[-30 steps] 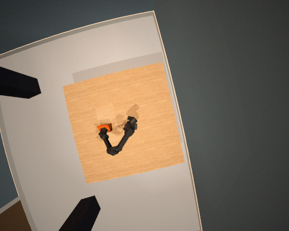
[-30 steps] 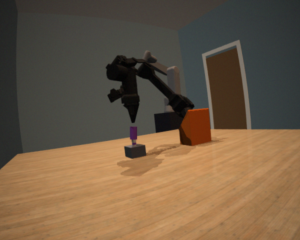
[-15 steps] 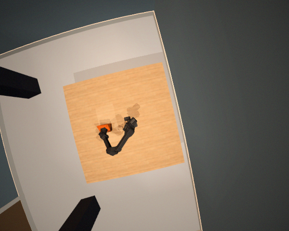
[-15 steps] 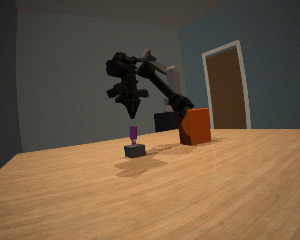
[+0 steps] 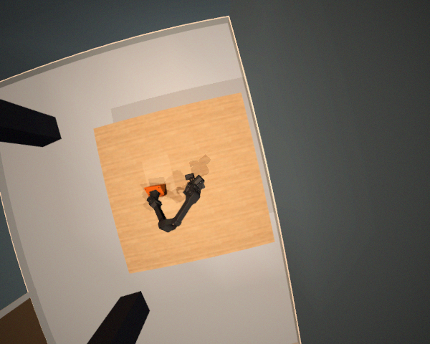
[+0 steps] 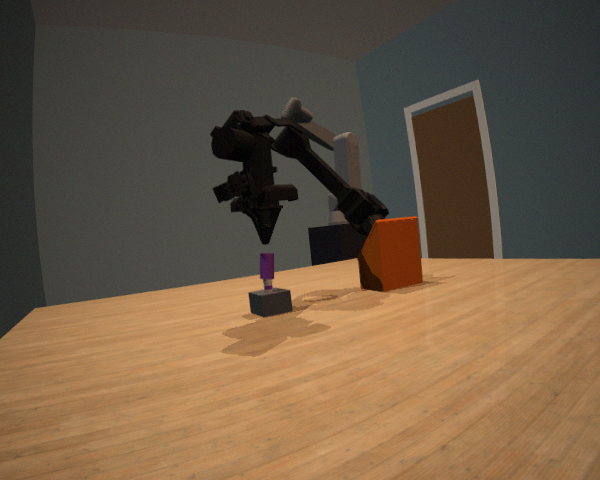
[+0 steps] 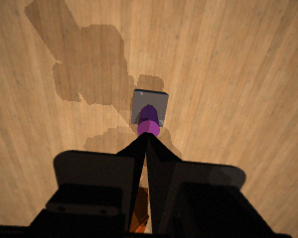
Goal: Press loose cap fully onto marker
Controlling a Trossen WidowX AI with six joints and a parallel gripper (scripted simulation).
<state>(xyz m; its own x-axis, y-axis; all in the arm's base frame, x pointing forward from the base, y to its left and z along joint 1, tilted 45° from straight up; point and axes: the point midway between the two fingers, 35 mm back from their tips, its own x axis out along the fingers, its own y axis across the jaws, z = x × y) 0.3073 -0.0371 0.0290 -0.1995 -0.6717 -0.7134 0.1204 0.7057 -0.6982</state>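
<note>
Right now my gripper tip is 40 mm above the purple cap. Also, from my gripper tip: dark grey holder block: 110 mm below.
</note>
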